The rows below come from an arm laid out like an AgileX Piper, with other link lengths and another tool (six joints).
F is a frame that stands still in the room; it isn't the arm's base.
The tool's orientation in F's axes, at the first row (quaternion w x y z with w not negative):
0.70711 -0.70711 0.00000 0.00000
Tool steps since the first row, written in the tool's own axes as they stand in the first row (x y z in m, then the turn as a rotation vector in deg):
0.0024 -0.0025 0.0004 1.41 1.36 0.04
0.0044 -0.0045 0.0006 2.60 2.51 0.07
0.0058 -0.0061 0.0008 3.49 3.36 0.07
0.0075 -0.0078 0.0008 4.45 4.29 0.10
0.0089 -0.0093 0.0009 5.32 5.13 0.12
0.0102 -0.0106 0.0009 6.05 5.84 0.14
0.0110 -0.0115 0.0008 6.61 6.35 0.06
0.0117 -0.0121 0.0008 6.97 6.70 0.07
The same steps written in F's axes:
0.0024 0.0004 0.0025 1.41 0.04 -1.36
0.0044 0.0006 0.0045 2.60 0.07 -2.51
0.0058 0.0008 0.0061 3.49 0.07 -3.36
0.0075 0.0008 0.0078 4.45 0.10 -4.29
0.0089 0.0009 0.0093 5.32 0.12 -5.13
0.0102 0.0009 0.0106 6.05 0.14 -5.84
0.0110 0.0008 0.0115 6.61 0.06 -6.35
0.0117 0.0008 0.0121 6.97 0.07 -6.70

